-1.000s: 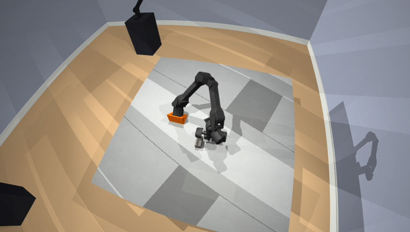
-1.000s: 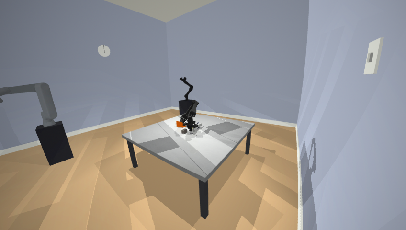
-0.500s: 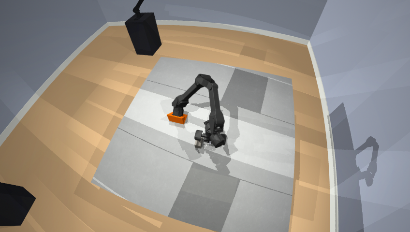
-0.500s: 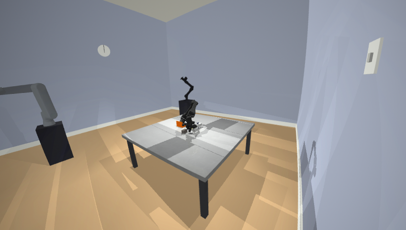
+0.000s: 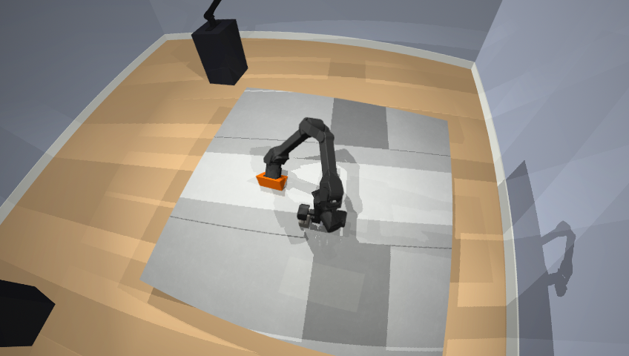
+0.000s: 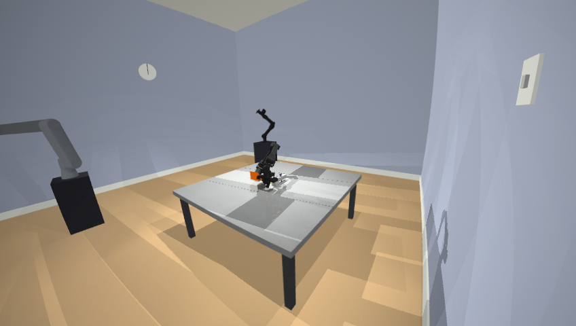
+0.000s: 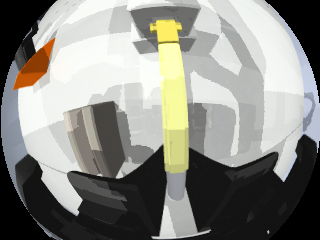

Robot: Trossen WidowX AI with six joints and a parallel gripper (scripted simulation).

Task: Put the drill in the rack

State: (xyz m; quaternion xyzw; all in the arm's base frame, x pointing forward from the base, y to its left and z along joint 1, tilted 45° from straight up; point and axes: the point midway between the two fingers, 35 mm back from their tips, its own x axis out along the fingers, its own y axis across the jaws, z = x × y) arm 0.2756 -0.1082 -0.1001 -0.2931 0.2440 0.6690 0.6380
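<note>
The yellow drill is 4 cm to the left of my gripper tip and 3 cm above it. Round my gripper tip: rack 8 cm behind; dark blue key 20 cm to the left, 3 cm above, 2 cm behind.
</note>
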